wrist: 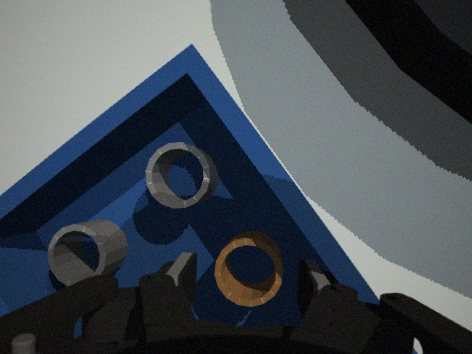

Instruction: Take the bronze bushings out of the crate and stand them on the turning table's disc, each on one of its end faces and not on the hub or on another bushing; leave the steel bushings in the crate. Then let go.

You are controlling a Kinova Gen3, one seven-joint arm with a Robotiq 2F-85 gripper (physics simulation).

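Places are measured from the arm's base along level axes (x ahead, y left, z up), in centimetres.
Pixels of known places: gripper, between the fingertips: [246, 275].
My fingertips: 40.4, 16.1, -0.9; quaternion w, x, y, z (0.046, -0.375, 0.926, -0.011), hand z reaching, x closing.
Note:
Behind a point stands the place of what it marks, as x, y, z.
A bronze bushing [239, 294] {40.0, 16.9, -0.7} stands on end in the blue crate [120, 114] {49.5, 14.8, 1.7}, its open bore facing the camera. My gripper [246, 275] {40.4, 16.1, -0.9} is partly open, with one finger on each side of the bronze bushing and a visible gap on both sides; it holds nothing. A steel bushing [159, 186] {46.6, 16.3, -0.9} stands near the crate's far corner. Another steel bushing [116, 250] {45.8, 20.5, -1.4} is at the left, partly behind the gripper's left linkage. Part of the turning table [425, 55] {42.4, 2.7, -0.7} shows as dark curved bands at the upper right. Its hub does not show. The crate's near part is hidden by the gripper.
The crate's right wall [280, 172] {43.0, 11.5, 1.7} runs diagonally down past the right finger, close to it. Wide grey curved bands of shadow lie on the pale table top [90, 55] {56.0, 14.8, -3.3} between the crate and the turning table.

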